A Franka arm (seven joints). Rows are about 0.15 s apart.
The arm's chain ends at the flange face. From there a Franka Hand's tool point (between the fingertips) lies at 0.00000 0.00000 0.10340 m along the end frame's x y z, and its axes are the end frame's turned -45 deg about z.
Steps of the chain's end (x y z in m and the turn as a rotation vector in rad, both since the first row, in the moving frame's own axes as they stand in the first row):
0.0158 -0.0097 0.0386 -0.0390 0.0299 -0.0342
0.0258 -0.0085 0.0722 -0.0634 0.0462 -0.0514
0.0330 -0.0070 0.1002 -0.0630 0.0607 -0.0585
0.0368 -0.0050 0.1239 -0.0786 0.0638 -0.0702
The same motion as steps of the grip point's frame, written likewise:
0.0175 0.0094 0.0385 -0.0487 -0.0064 -0.0342
0.0232 0.0203 0.0719 -0.0775 -0.0122 -0.0514
0.0284 0.0274 0.0998 -0.0875 -0.0016 -0.0585
0.0288 0.0329 0.1234 -0.1007 -0.0105 -0.0702

